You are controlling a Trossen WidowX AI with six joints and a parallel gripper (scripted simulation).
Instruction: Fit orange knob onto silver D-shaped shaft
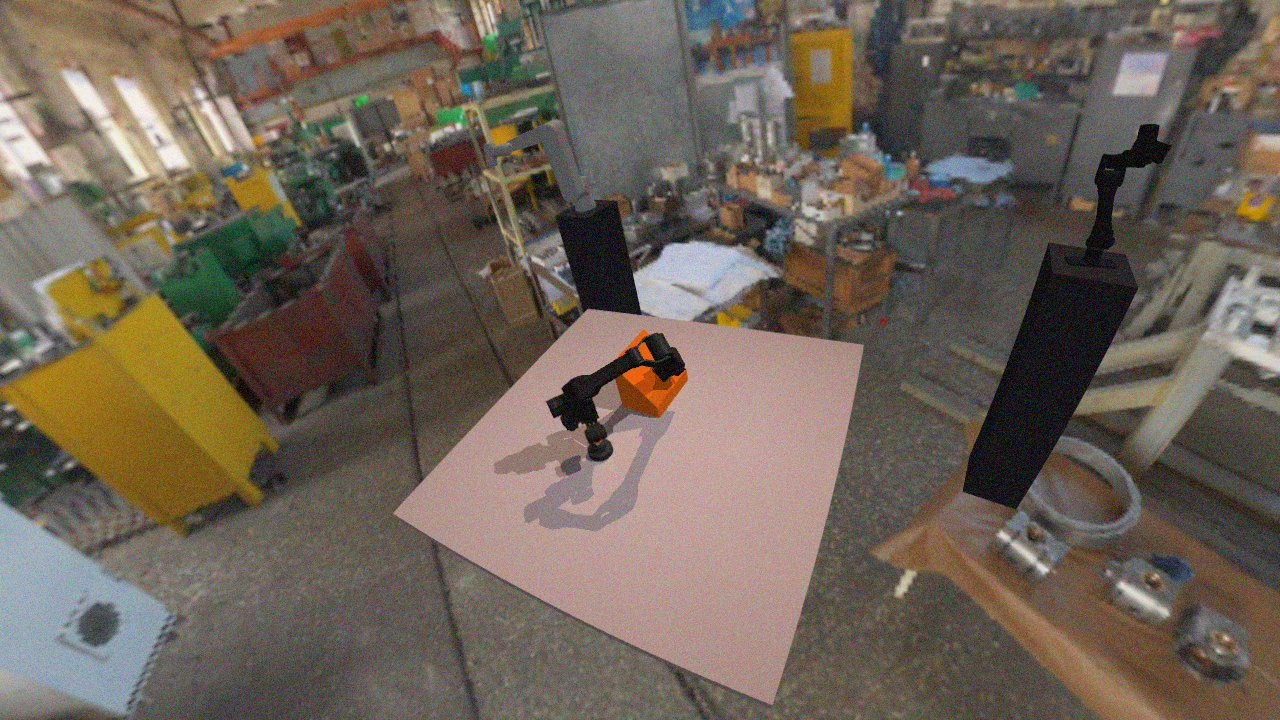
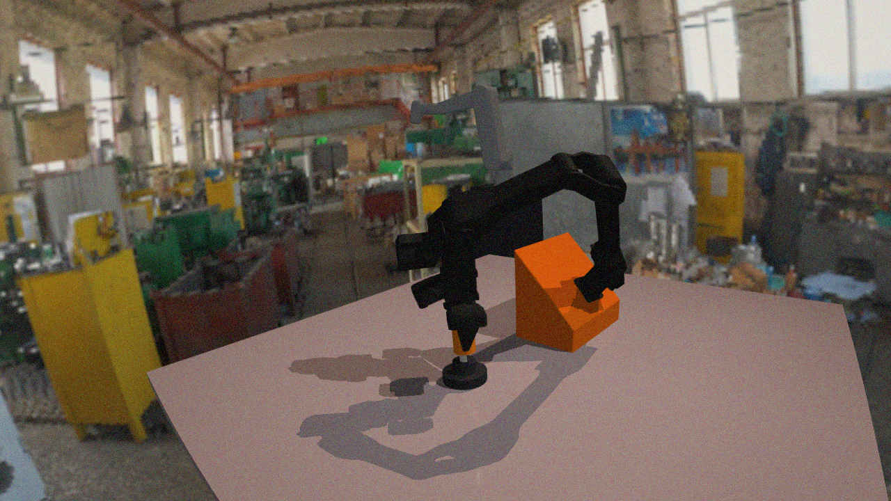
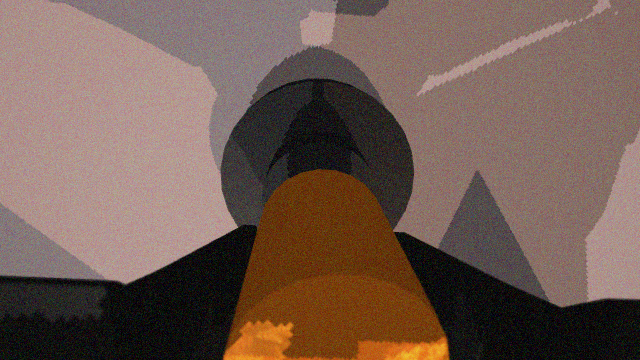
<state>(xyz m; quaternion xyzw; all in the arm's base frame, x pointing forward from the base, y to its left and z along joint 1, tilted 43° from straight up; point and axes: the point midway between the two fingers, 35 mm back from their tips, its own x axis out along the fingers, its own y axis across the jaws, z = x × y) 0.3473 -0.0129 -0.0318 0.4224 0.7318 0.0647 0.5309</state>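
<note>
Right now the orange knob is 3 cm above my gripper tip. Also, from my gripper tip: black round pedestal (4 cm below).
</note>
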